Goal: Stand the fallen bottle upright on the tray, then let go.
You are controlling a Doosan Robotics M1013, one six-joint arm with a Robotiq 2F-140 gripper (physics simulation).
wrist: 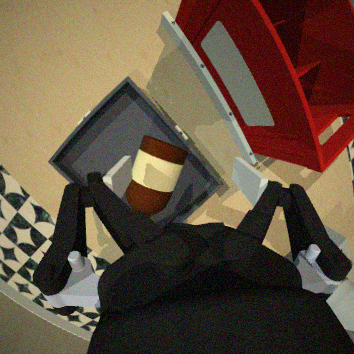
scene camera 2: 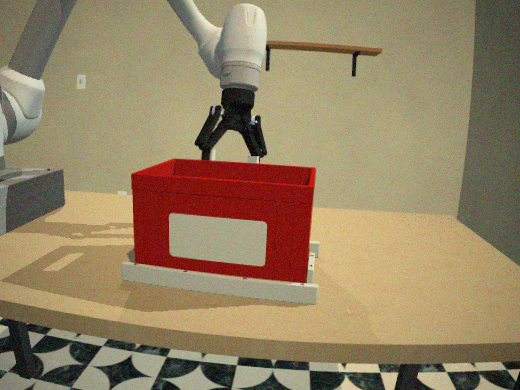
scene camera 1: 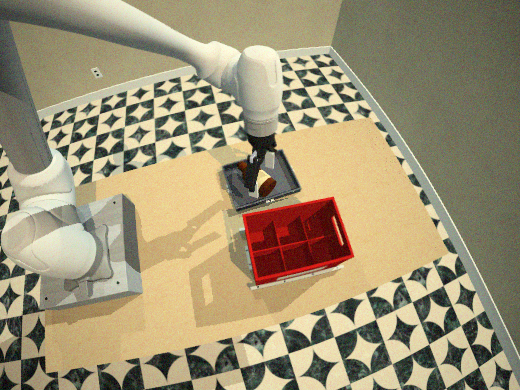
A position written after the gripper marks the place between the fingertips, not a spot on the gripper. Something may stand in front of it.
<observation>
In view: the gripper (scene camera 1: 261, 180) and a brown bottle (wrist: 157, 164).
The gripper shows as well in the wrist view (wrist: 182, 167).
</observation>
